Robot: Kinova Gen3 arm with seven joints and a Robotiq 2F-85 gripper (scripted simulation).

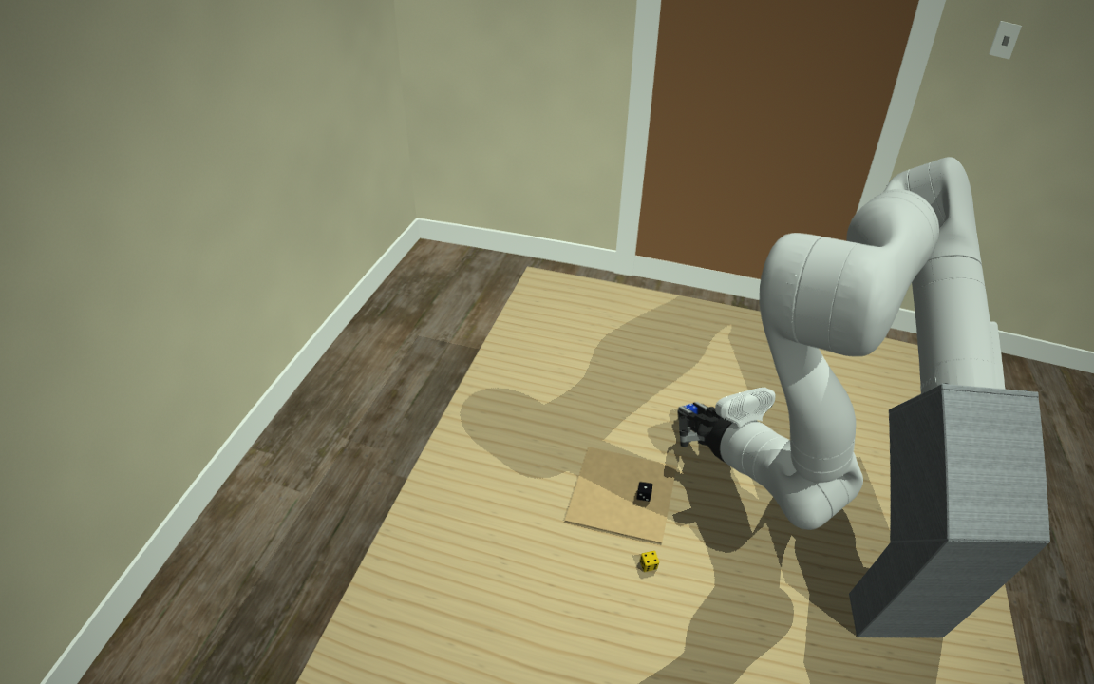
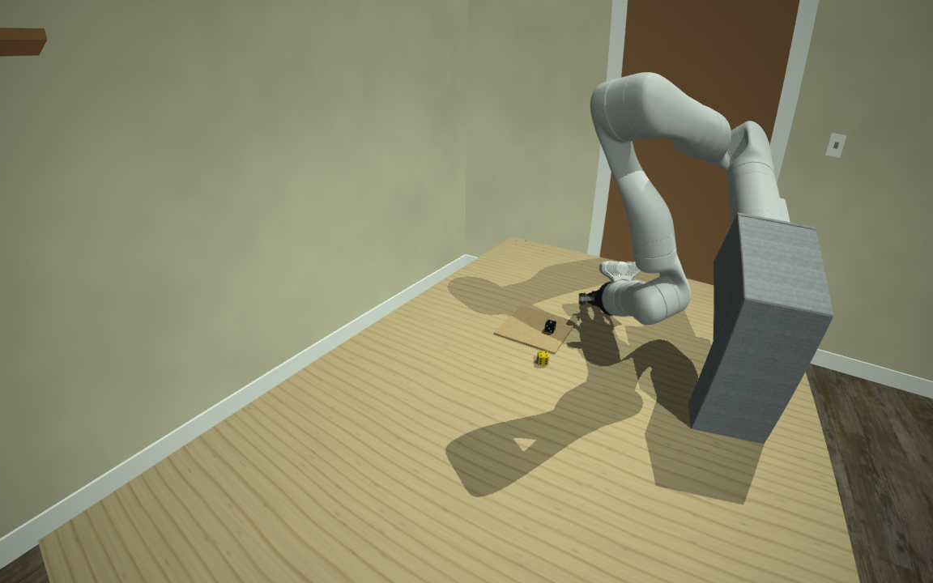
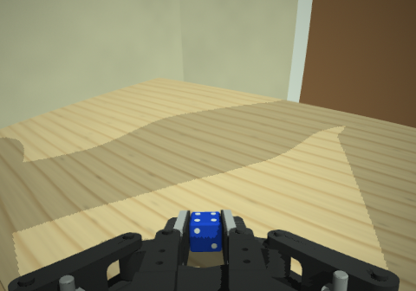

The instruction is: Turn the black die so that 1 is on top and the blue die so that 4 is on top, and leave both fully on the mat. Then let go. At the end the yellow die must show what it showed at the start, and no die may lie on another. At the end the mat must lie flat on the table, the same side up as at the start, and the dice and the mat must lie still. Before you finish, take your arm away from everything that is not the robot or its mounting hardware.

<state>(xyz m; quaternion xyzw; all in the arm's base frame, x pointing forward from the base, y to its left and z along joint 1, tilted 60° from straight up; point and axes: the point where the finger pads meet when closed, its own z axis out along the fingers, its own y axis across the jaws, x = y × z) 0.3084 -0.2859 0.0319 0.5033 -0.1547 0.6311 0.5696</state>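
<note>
Now: hand 1 cm to the left of the blue die and 1 cm above it. The rest, counted from my hand: yellow die (5 cm ahead, 27 cm to the left, 1 cm below); black die (7 cm ahead, 16 cm to the left, 1 cm below); tan mat (10 cm ahead, 16 cm to the left, 2 cm below).
</note>
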